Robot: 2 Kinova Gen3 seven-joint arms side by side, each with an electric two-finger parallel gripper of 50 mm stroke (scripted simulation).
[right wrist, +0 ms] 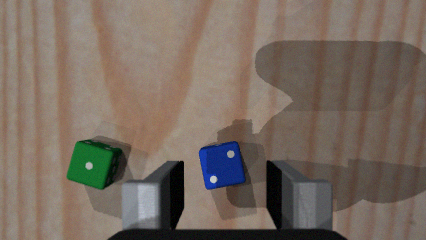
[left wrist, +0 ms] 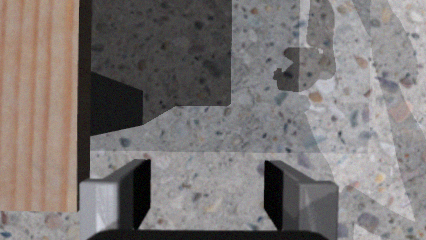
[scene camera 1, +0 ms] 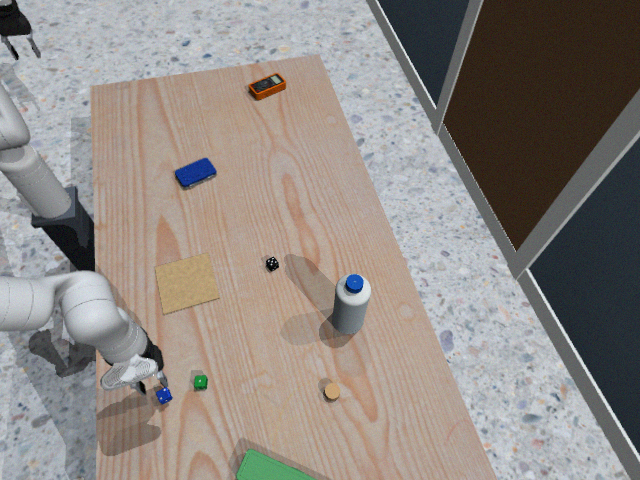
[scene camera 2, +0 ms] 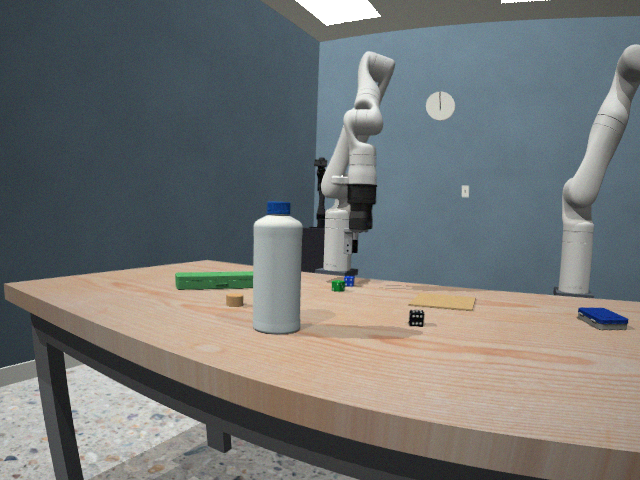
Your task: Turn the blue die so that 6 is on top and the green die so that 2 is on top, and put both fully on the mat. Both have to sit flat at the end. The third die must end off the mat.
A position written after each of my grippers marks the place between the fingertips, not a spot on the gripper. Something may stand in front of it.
I see my left gripper [left wrist: 207, 184], my right gripper [scene camera 2: 350, 253], a green die [right wrist: 94, 164] and a blue die [right wrist: 221, 164].
My right gripper is seen too in the right wrist view [right wrist: 225, 184]. The left wrist view does not show the green die: it is out of frame. The left wrist view misses the blue die: it is out of frame.
